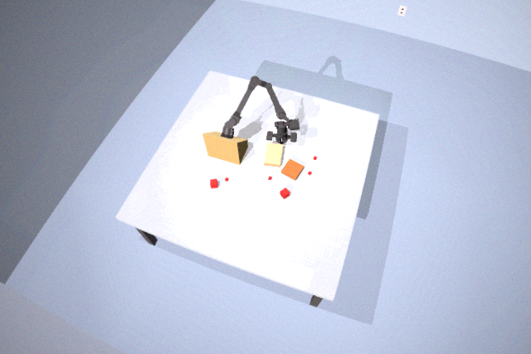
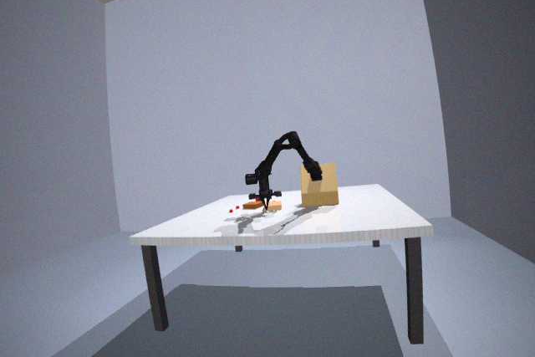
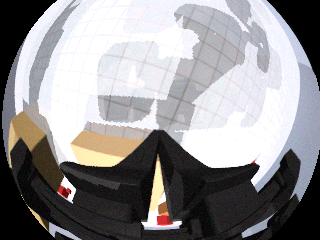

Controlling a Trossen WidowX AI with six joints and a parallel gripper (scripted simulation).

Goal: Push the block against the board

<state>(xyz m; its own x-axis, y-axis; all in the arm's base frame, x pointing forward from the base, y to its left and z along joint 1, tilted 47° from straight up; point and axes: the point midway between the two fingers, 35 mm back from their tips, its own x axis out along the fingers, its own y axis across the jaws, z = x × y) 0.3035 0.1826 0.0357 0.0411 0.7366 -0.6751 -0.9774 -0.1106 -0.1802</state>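
The board lies 10 cm to the right of my gripper tip, 2 cm behind it and 1 cm above it. The rest, counted from my gripper tip: square block 17 cm to the right, 12 cm ahead, 1 cm above.
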